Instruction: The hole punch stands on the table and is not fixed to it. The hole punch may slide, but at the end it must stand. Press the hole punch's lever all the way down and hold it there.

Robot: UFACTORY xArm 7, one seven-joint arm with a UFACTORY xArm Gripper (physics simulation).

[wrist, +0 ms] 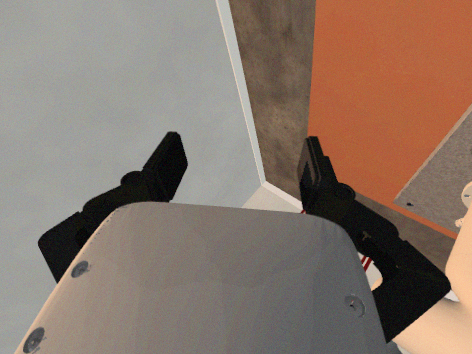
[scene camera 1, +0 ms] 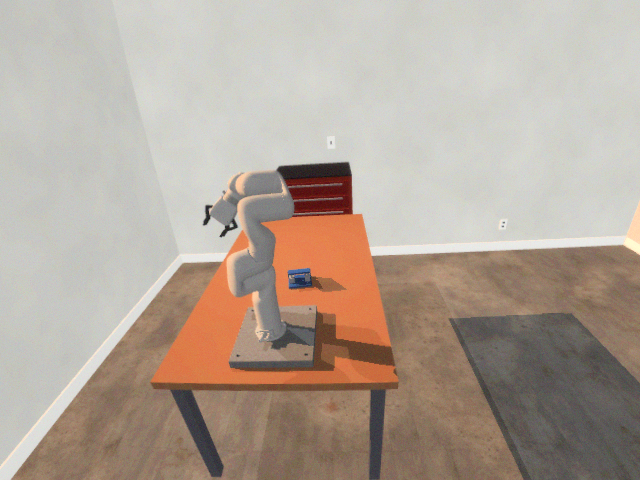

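Seen in the pictures: gripper, between the fingertips: (wrist: 240,150) (scene camera 1: 212,230); arm's base, origin of its link: (scene camera 1: 271,330).
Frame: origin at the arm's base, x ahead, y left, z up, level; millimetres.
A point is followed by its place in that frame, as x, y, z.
Note:
The blue and grey hole punch (scene camera 1: 299,279) {410, -32, -24} stands on the orange table (scene camera 1: 320,242) {862, -77, -36} (wrist: 380,90) {90, 279, -36}, a little beyond the robot's base plate and to the right of the arm in the scene view. Its lever is too small to make out clearly. My gripper (scene camera 1: 213,230) {248, 299, 332} (wrist: 240,150) {248, 299, 332} is open and empty. It is high up, by the table's left edge, well to the left of the hole punch and not touching it. The hole punch does not show in the wrist view.
The arm stands on a grey base plate (scene camera 1: 289,356) {-131, -108, -1} (wrist: 445,185) {-36, 81, -1} at the table's near end. A red tool chest (scene camera 1: 323,192) stands beyond the far end. The wall (scene camera 1: 67,129) (wrist: 100,75) is to the left. A dark mat (scene camera 1: 547,372) lies on the floor at the right.

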